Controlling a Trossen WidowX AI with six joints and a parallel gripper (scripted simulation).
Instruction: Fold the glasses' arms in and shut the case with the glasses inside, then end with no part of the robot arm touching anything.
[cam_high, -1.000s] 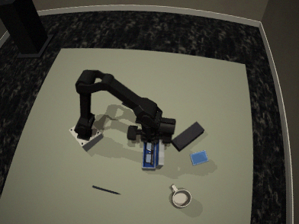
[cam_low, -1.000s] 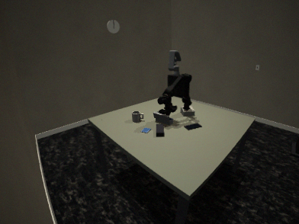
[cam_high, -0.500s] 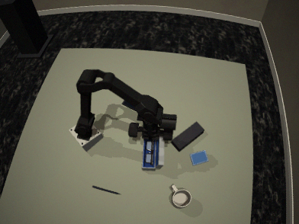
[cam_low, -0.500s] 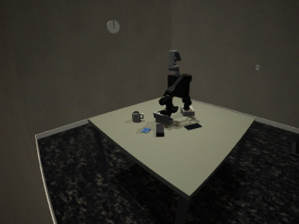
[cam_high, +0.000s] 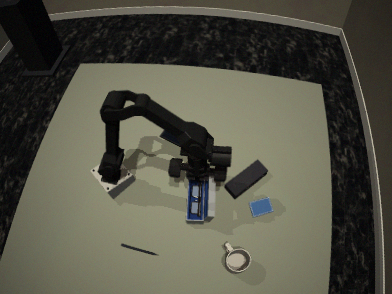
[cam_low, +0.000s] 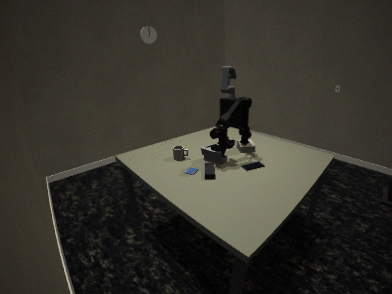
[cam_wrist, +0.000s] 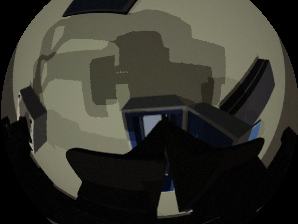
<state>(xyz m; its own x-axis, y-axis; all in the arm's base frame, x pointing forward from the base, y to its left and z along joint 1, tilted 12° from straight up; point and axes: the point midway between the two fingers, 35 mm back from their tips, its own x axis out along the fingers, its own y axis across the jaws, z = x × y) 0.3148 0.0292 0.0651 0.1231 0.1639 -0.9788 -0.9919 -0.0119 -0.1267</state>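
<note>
The grey lid lies 50 mm ahead of my hand, 60 mm to the right of it and 10 mm below it. From my hand the other things lie so: long black box 170 mm ahead, 40 mm to the left, 60 mm below; then glasses case 30 mm ahead, 60 mm to the right, 40 mm below; then blue card 240 mm ahead, 60 mm to the right, 80 mm below.
</note>
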